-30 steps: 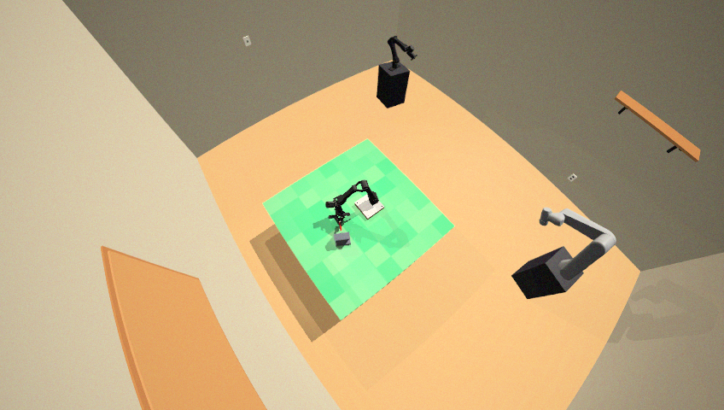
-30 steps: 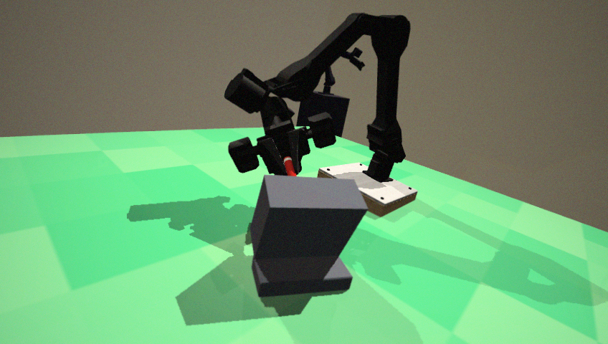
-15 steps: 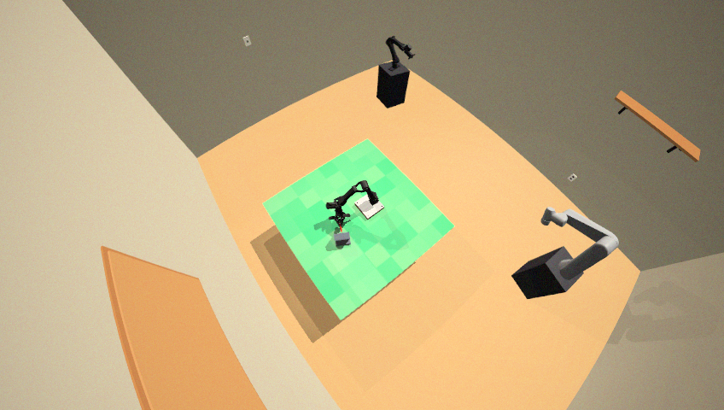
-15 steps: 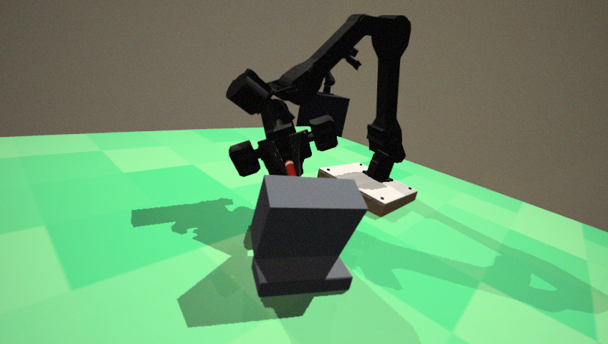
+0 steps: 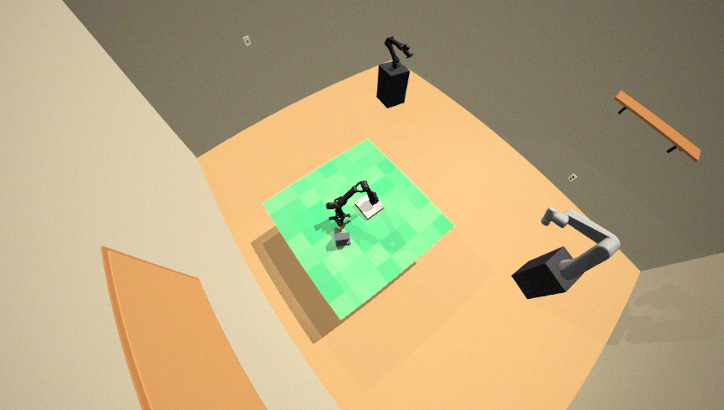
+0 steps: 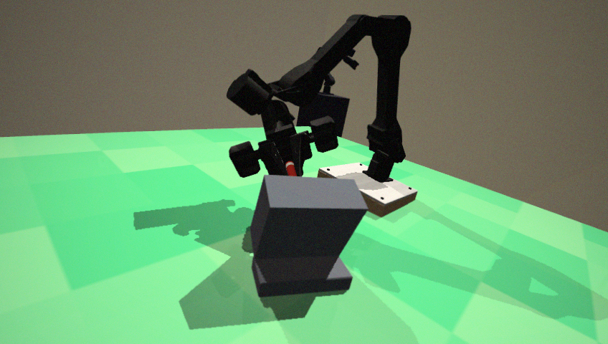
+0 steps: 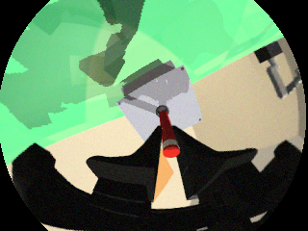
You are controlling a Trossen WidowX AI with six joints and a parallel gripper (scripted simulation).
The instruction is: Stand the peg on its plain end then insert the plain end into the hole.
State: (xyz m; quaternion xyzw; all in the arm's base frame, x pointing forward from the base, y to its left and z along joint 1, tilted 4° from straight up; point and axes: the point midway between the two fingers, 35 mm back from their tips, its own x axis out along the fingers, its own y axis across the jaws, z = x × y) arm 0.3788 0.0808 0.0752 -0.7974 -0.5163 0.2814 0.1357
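Now: the sloped panel 2 cm ahead of my gripper tip, 7 cm to the left of it and 3 cm below it. Round my gripper tip: red peg: 1 cm behind, 1 cm to the right.
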